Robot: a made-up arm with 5 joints.
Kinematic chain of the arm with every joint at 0, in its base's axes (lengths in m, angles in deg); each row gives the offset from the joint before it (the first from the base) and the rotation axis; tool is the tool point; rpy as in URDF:
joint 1: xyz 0 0 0.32 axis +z
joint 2: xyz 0 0 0 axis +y
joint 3: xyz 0.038 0 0.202 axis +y
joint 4: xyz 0.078 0 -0.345 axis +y
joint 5: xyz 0.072 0 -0.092 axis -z
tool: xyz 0 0 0 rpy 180 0 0
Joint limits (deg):
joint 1: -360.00..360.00
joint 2: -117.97..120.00
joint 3: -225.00..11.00
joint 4: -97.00..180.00
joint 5: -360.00..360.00
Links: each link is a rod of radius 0.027 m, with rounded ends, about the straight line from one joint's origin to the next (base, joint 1, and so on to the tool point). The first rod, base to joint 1, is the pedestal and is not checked.
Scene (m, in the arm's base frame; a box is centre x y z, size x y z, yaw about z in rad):
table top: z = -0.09
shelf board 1: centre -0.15 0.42 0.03 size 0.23 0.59 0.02 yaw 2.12
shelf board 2: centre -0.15 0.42 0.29 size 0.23 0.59 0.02 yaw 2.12
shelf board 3: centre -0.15 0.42 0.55 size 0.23 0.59 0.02 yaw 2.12
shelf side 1: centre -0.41 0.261 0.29 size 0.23 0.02 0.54 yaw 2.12
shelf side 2: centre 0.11 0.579 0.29 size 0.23 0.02 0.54 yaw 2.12
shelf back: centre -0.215 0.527 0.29 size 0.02 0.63 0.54 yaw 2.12
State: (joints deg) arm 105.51 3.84 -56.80 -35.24 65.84
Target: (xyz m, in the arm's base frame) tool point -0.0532 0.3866 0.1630
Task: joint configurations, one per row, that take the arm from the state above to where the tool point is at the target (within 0.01 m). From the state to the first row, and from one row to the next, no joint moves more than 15 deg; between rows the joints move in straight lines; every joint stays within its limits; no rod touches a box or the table.
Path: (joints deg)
1: 101.34 -7.95 -42.93 -48.81 65.84
2: 97.17 -19.74 -29.05 -62.37 65.84
3: 93.01 -31.53 -15.18 -75.94 65.84
4: 90.98 -18.07 -13.79 -65.76 65.84
5: 88.96 -4.62 -12.39 -55.58 65.84
6: 86.94 8.84 -10.99 -45.41 65.84
7: 92.39 15.74 -24.03 -38.01 65.84
8: 97.84 22.64 -37.06 -30.61 65.84

